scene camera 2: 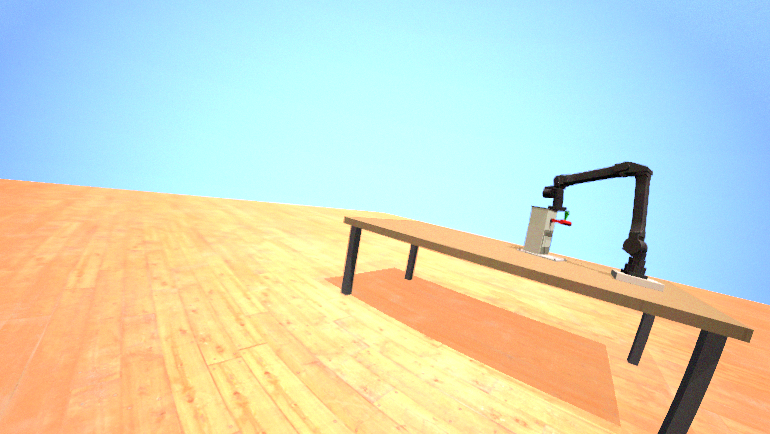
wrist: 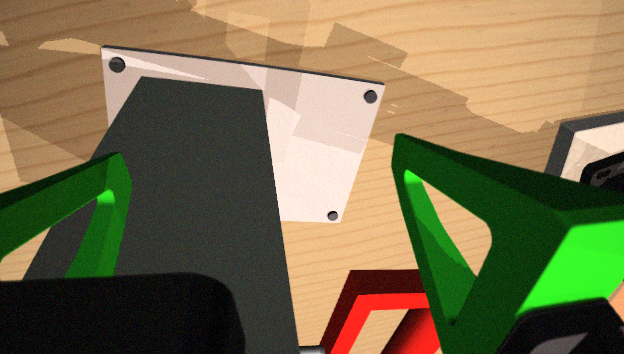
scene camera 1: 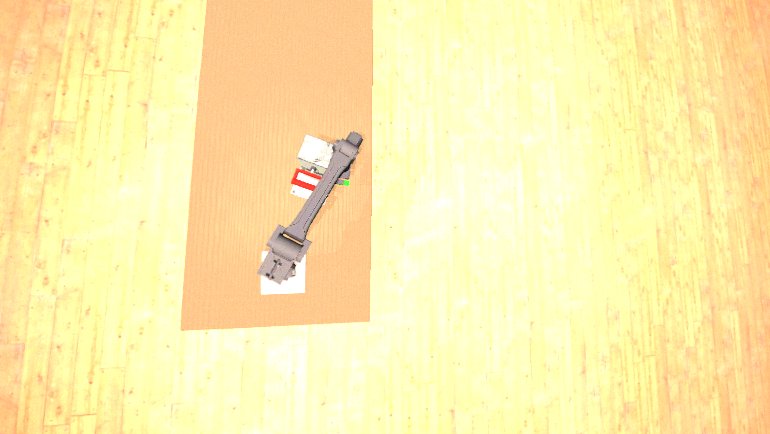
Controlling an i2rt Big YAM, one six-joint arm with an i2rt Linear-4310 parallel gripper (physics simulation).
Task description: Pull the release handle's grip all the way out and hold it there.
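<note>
The release handle's red rectangular grip (scene camera 1: 303, 187) (scene camera 2: 563, 222) (wrist: 390, 301) sticks out from the upper front of a tall grey box (scene camera 1: 315, 153) (scene camera 2: 538, 231) (wrist: 200, 200). The arm hides the grip's right end in scene camera 1. My gripper (wrist: 260, 157) is open, with nothing between its green fingers. In the wrist view the left finger overlaps the dark box, and the right finger covers part of the red grip. One green finger (scene camera 1: 346, 183) (scene camera 2: 566, 214) shows just right of the grip in scene camera 1. Any contact with box or grip cannot be told.
The box stands on a white base plate (scene camera 2: 550, 257) (wrist: 320, 175) with dark bolts at its corners. The plate lies on the wooden table (scene camera 1: 269, 80) (scene camera 2: 458, 242). The arm's own white base (scene camera 1: 283, 287) (scene camera 2: 638, 280) (wrist: 600, 140) is nearer the table's end.
</note>
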